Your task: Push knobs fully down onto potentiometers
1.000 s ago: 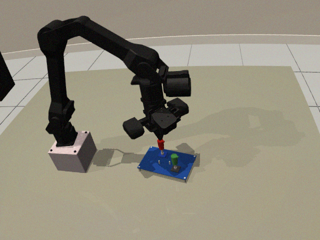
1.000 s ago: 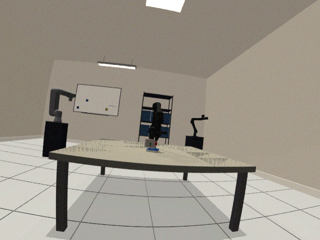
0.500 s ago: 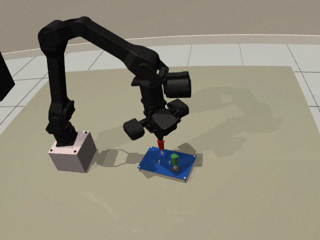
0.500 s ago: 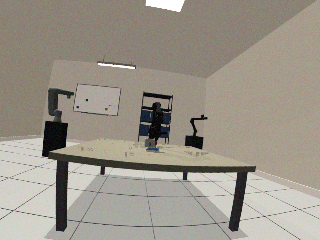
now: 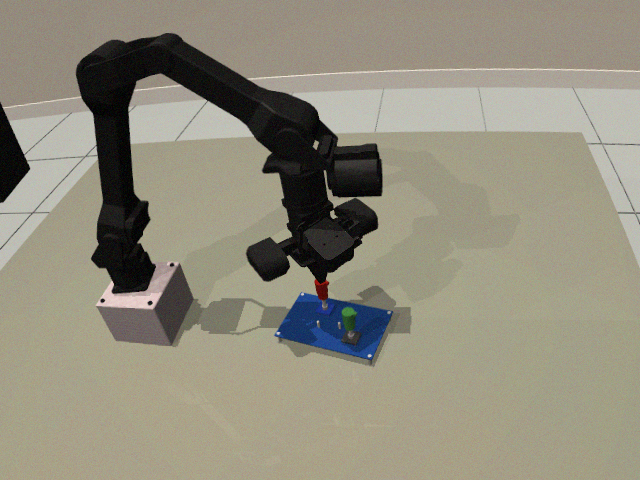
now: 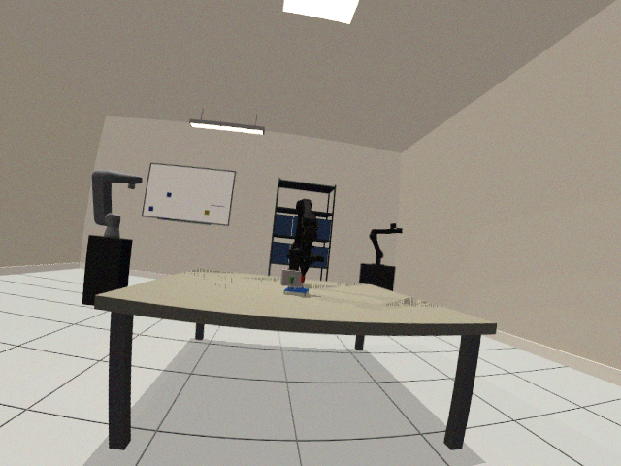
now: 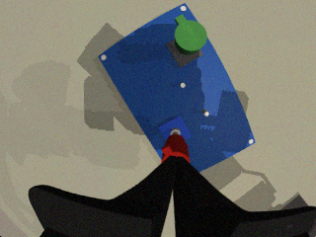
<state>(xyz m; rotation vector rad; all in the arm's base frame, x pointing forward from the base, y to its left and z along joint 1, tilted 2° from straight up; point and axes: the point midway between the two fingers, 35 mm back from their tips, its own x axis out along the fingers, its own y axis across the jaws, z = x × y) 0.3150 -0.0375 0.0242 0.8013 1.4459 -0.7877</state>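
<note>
Now: gripper tip 1 cm above the red knob. The rest, counted from my gripper tip: green knob (6 cm to the right, 4 cm ahead, 2 cm below).
</note>
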